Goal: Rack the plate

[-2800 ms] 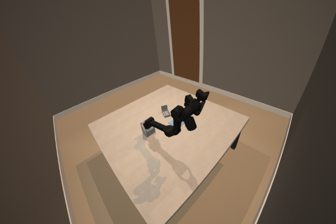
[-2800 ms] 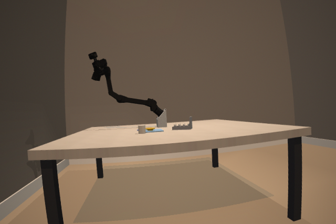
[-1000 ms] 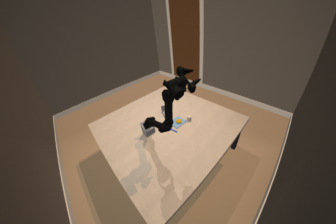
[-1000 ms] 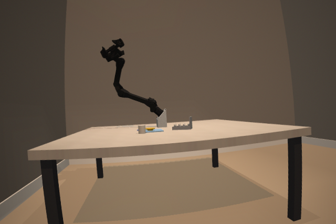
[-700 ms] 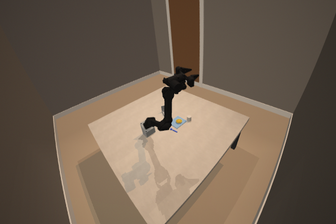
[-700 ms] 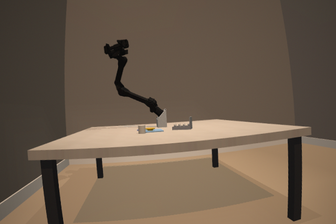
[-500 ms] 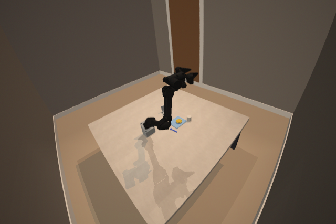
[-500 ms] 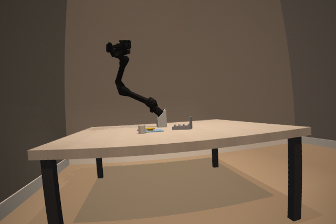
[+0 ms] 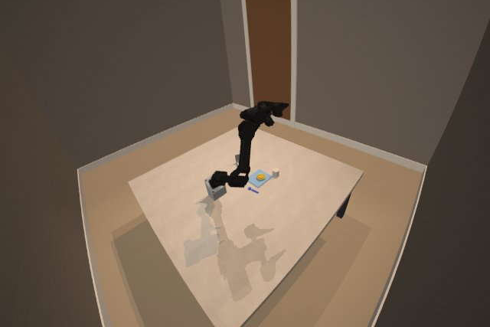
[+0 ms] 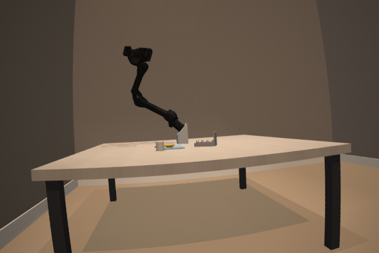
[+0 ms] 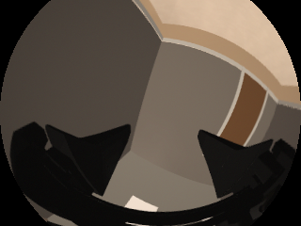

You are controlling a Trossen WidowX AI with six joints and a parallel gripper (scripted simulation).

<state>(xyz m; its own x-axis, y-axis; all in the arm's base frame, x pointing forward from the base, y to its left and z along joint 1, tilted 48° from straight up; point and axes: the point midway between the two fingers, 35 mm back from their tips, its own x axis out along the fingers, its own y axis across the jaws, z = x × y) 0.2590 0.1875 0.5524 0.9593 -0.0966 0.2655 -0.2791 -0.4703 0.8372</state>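
Right now the yellow plate is 10 mm behind my gripper tip, 190 mm to the left of it and 590 mm below it. Round my gripper tip: blue spoon 130 mm behind, 150 mm to the left, 600 mm below; light blue mat 20 mm behind, 210 mm to the left, 600 mm below; white cup 90 mm ahead, 140 mm to the left, 580 mm below.
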